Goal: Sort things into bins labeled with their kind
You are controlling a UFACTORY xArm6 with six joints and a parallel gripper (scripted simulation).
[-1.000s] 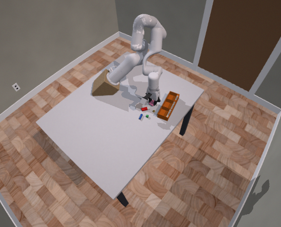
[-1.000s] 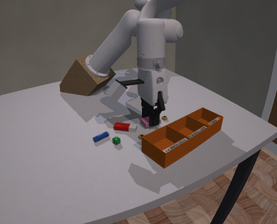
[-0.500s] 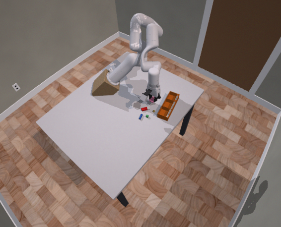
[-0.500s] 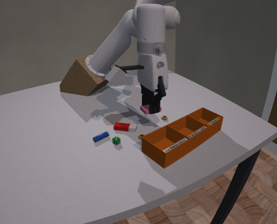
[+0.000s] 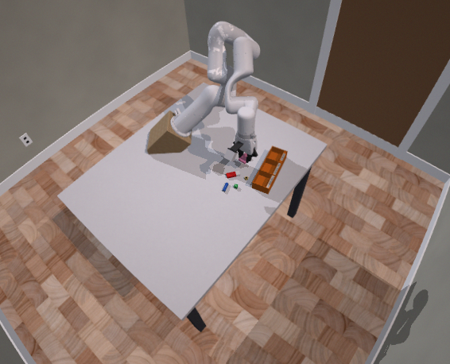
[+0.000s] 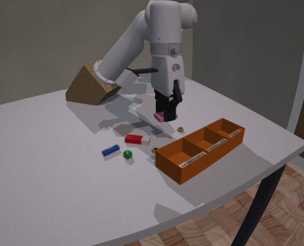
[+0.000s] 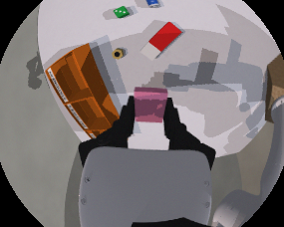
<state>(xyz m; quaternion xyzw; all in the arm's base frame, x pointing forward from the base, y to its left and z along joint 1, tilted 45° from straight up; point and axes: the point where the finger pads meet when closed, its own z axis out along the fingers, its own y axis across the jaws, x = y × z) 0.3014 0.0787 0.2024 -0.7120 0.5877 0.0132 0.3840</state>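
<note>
Now: hand 70 mm to the left of the red-and-white eraser, 70 mm above it and 20 mm short of it. From my hand the other things lie so: orange three-part bin (90 mm to the left, 90 mm ahead, 60 mm below); then pink eraser (20 mm below); then green die (100 mm to the right, 80 mm ahead, 70 mm below).
</note>
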